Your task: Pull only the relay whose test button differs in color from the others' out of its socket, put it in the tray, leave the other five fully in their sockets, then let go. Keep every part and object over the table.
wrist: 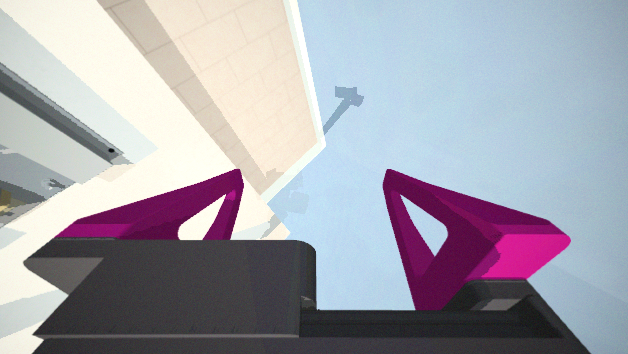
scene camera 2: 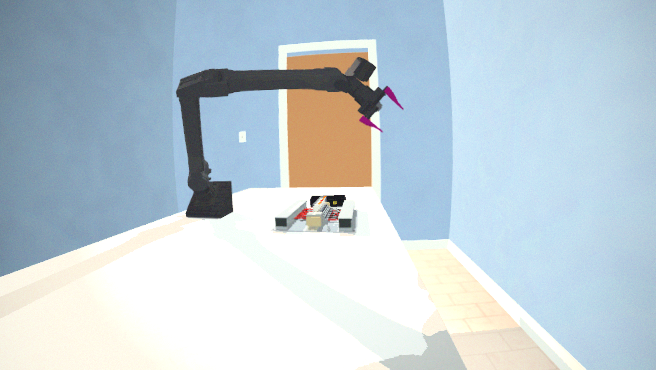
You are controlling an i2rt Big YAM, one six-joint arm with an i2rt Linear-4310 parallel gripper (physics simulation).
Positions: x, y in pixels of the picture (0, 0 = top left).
my gripper: wrist 313, 177; scene camera 2 392, 120
